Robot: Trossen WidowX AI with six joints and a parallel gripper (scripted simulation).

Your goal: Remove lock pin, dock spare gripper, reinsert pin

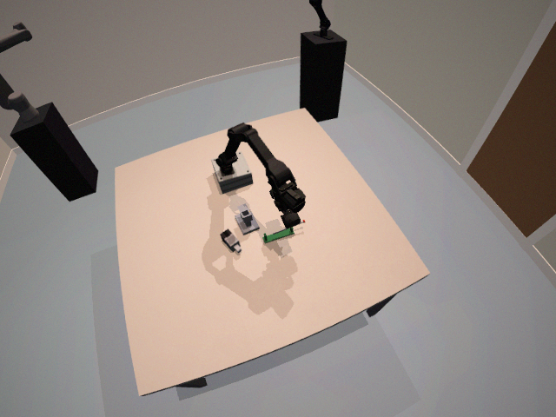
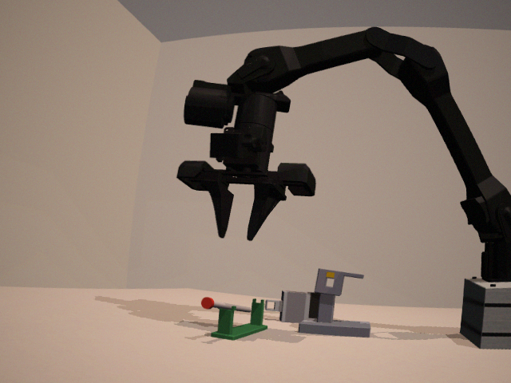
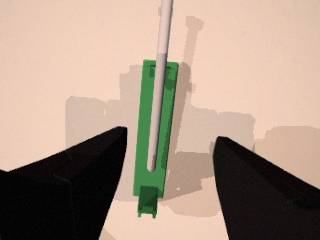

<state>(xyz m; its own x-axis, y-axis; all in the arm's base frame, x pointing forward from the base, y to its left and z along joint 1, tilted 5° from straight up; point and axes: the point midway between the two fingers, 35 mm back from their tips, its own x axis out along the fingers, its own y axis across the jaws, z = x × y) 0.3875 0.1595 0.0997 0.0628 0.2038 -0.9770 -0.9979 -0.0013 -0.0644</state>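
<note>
Right now my gripper tip is 10 mm past the cradle, 40 mm to the left of it and 110 mm above it. From my gripper tip the other things lie so: spare gripper: 30 mm behind, 250 mm to the right, 100 mm below; then socket: 110 mm behind, 150 mm to the right, 80 mm below.
</note>
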